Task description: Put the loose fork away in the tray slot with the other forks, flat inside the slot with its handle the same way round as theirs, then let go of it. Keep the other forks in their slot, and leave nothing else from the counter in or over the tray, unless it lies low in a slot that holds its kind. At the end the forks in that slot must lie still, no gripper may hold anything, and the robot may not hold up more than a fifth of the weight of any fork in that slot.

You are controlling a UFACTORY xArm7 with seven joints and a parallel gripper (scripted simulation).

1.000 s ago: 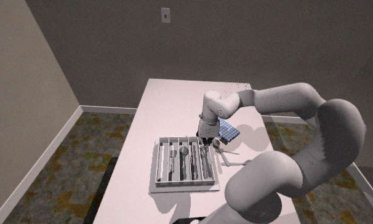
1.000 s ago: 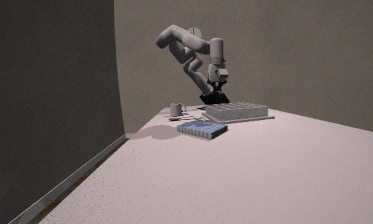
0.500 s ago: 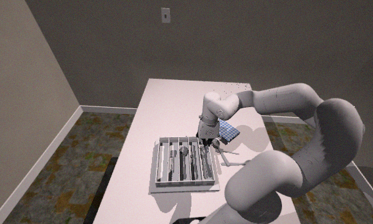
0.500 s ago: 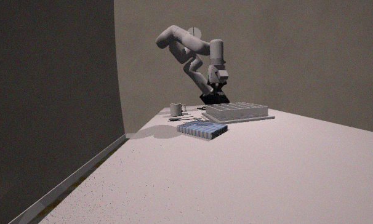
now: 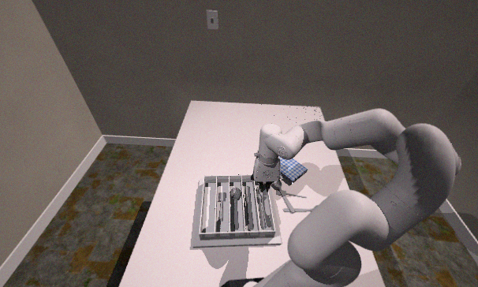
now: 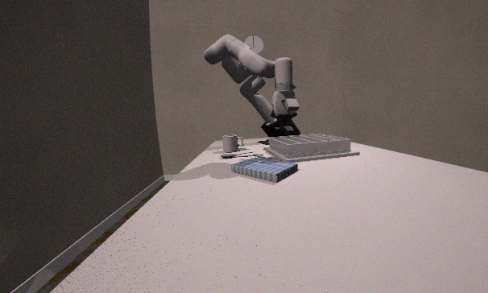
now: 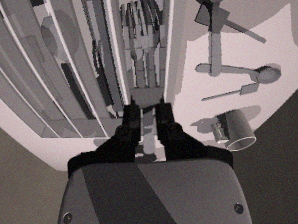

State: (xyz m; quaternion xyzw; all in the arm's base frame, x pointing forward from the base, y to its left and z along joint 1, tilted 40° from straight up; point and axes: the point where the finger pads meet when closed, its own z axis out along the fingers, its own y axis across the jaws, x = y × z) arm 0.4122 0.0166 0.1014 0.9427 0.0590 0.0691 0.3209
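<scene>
The tray lies 3 cm behind my hand, 12 cm to the left of it and 8 cm below it. The rest, counted from my hand: mug 19 cm behind, 25 cm to the right, 9 cm below.
</scene>
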